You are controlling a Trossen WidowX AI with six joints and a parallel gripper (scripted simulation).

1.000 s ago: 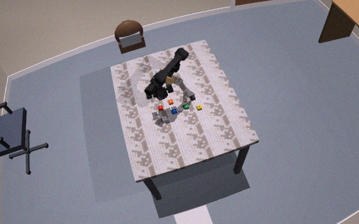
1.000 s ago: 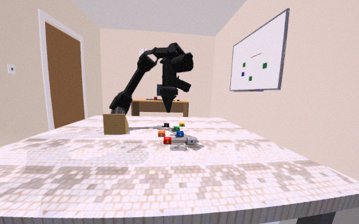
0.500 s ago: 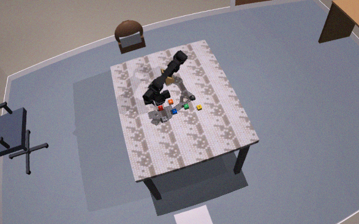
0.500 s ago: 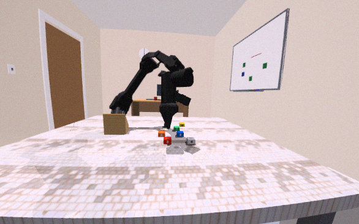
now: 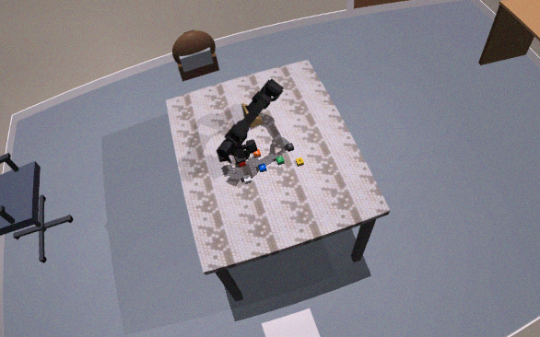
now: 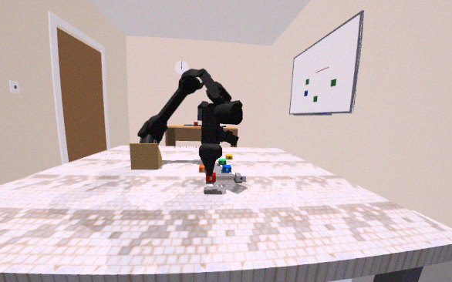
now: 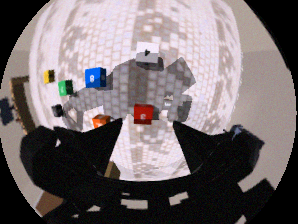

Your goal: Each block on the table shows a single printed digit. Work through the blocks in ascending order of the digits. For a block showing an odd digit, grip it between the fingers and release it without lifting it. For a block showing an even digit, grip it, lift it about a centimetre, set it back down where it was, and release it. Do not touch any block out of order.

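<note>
My gripper tip is now 2 cm above the red block and 1 cm to the right of it. Round my gripper tip: orange block 10 cm to the left, 2 cm below, 1 cm behind; white block 10 cm ahead, 2 cm below; blue block 9 cm to the left, 8 cm ahead, 2 cm below.
</note>
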